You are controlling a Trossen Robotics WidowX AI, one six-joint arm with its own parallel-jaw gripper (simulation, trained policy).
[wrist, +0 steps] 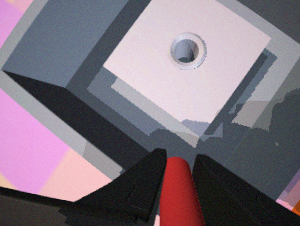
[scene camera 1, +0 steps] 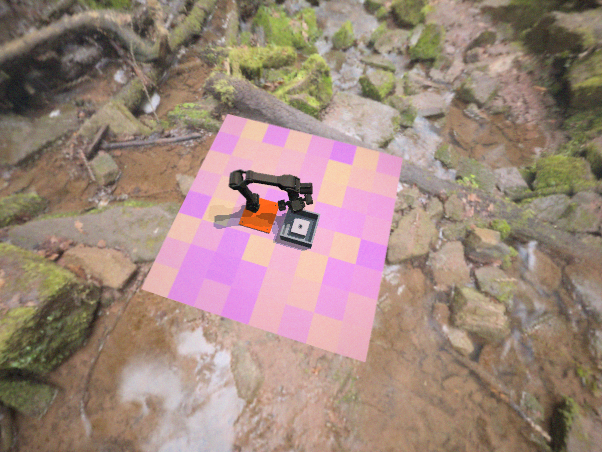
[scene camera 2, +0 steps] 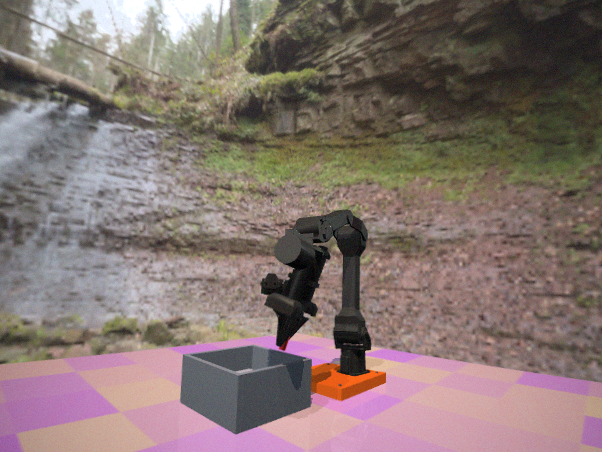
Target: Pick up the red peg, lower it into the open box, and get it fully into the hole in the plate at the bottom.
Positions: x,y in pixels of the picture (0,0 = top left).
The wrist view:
my gripper: 179,161
grey box: 59,79
pale plate: 222,48
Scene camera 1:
grey box: 313,217
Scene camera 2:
my gripper: 279,345
grey box: 279,385
